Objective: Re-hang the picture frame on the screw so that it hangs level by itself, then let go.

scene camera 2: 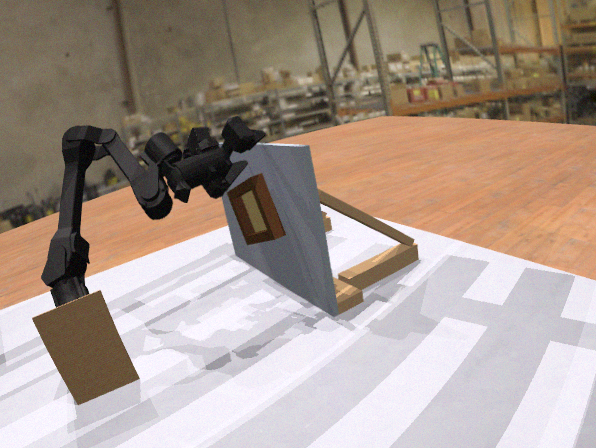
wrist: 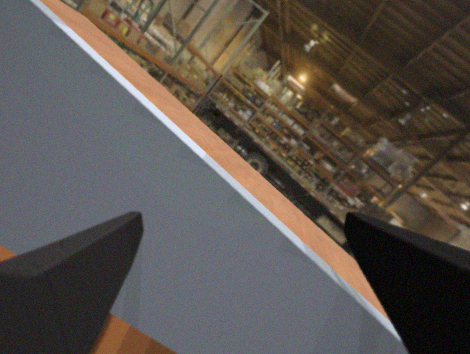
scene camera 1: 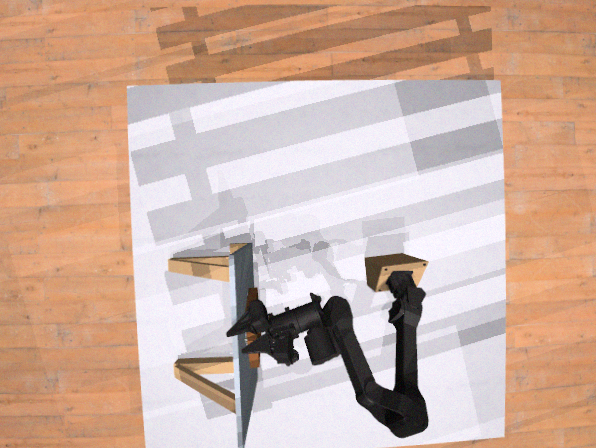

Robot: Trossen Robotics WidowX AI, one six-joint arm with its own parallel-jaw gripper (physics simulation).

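Where they show: gripper, fingertip midpoint: (scene camera 2: 255, 148) (wrist: 244, 221) (scene camera 1: 234, 343); arm's base, origin of the base link: (scene camera 2: 76, 315) (scene camera 1: 398, 277).
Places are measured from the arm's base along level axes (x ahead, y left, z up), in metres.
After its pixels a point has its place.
The brown picture frame (scene camera 1: 254, 361) @(x 0.412, y 0.212, z 0.074 m) (scene camera 2: 274, 215) @(x 0.429, y 0.047, z 0.038 m) (wrist: 131, 341) @(x 0.424, y 0.124, z 0.103 m) is against the front of the upright grey-blue panel (scene camera 1: 243, 280) (scene camera 2: 300, 210) (wrist: 100, 150). In the scene camera 2 view it is tilted, its right side higher than its left. Part of it shows at the bottom of the wrist view. The screw does not show. My gripper (scene camera 1: 237, 342) @(x 0.448, y 0.124, z 0.164 m) (scene camera 2: 255, 149) @(x 0.448, y 0.124, z 0.164 m) (wrist: 244, 221) @(x 0.448, y 0.124, z 0.164 m) is open and empty, above the picture frame near the panel's top edge. In the wrist view one fingertip is over the panel's face and the other is beyond its top edge.
Wooden braces (scene camera 1: 205, 387) @(x 0.560, y 0.323, z 0.013 m) (scene camera 2: 378, 267) @(x 0.596, y -0.035, z -0.113 m) stand behind the panel. A wooden block (scene camera 1: 374, 274) @(x 0.061, y 0.000, z -0.040 m) (scene camera 2: 85, 347) @(x -0.002, y -0.046, z -0.043 m) is at the arm's base. The panel and block stand on a white square surface (scene camera 1: 310, 195) @(x 0.254, y -0.247, z -0.144 m) (scene camera 2: 280, 390) @(x 0.272, y -0.212, z -0.144 m), with wood flooring (scene camera 1: 60, 250) (scene camera 2: 450, 165) around it.
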